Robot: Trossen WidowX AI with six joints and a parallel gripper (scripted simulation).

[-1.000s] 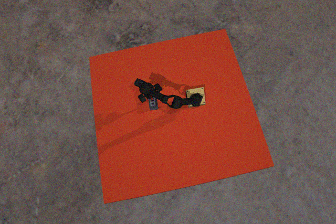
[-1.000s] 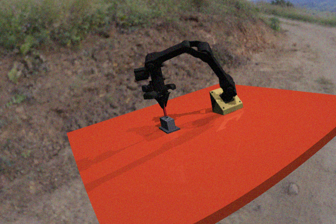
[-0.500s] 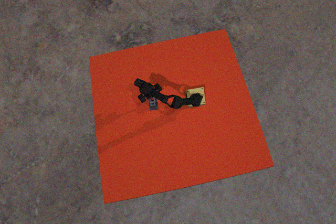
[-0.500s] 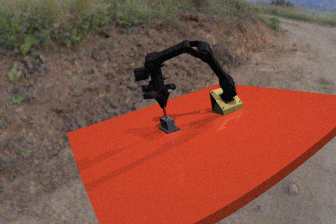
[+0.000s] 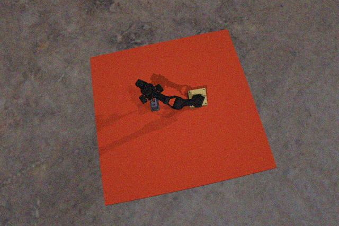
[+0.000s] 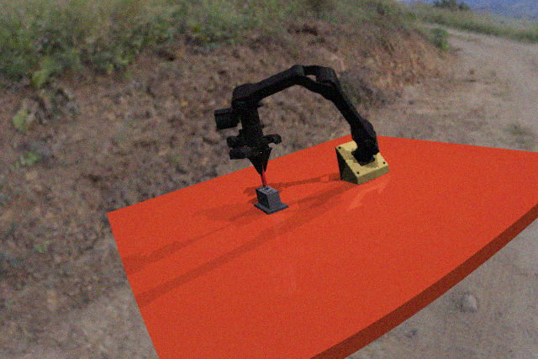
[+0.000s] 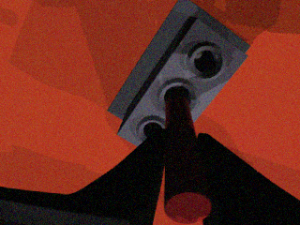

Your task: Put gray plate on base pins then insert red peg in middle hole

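My gripper tip is 70 mm above the gray plate. Round my gripper tip: red peg: right at my gripper tip; base: 100 mm below.
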